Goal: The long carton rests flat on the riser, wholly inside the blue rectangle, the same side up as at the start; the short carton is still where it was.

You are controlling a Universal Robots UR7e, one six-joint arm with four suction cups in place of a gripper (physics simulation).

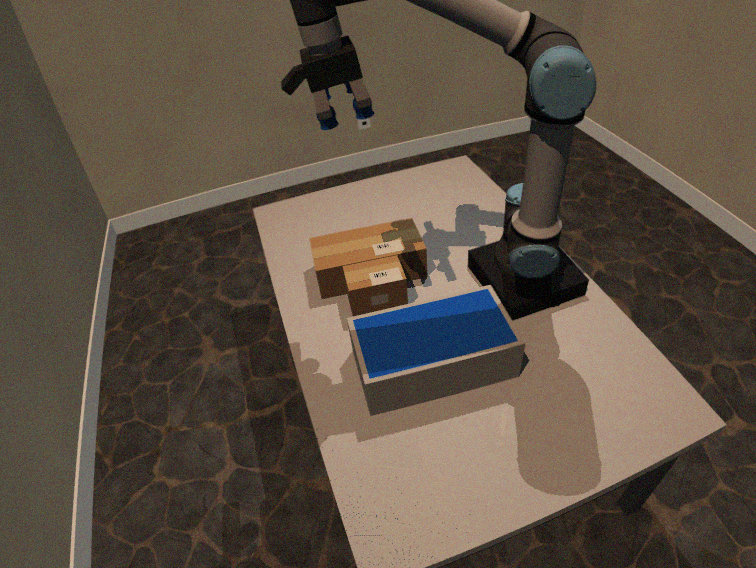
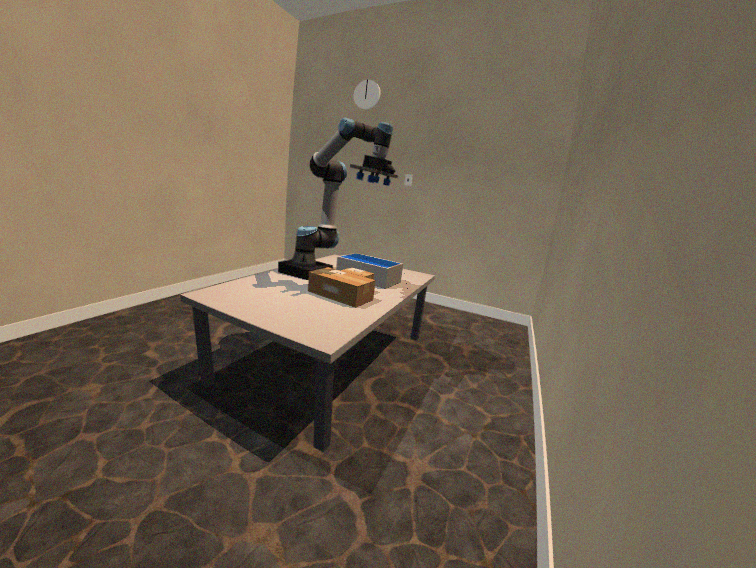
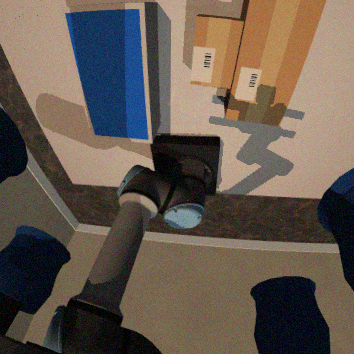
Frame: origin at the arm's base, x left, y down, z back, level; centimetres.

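Where they show: hand, tool point: [image 1: 342,106] [image 2: 373,182] [image 3: 160,234]; arm's base, link origin: [image 2: 303,264] [image 3: 192,171].
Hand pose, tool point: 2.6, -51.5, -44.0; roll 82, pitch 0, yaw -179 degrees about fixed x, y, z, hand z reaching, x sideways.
Note:
Each offset is from my tool point to the centre of the thing, as dx, dy, dz. "pt": to the spot under its first point. Level surfaces: height alone.
The long carton {-15.7, +52.3, +2.6} [image 1: 342,247] [image 2: 342,288] [image 3: 280,45] lies flat on the table, label up. The short carton {-2.7, +52.3, +2.5} [image 1: 375,299] [image 2: 361,271] [image 3: 223,37] stands close beside it, on the side toward the riser, label up. The riser {+22.4, +51.5, +11.8} [image 1: 446,379] [image 2: 392,276] [image 3: 159,75] is a pale grey block with the blue rectangle {pt +25.8, +45.5, +10.9} [image 1: 433,342] [image 2: 369,260] [image 3: 107,75] on its top, and no carton stands on it. My gripper [image 1: 345,114] [image 2: 373,178], with four blue suction cups, hangs high above the cartons, apart from them. It is open, with no carton on the cups.
The table {dy +57.5} [image 1: 421,476] [image 2: 275,311] [image 3: 330,150] carries it all. The arm's black base [image 1: 574,284] [image 2: 287,267] [image 3: 212,145] stands close to the riser's end and near the cartons' label ends. Walls stand behind the table. The arm's shadow crosses the long carton's label end.

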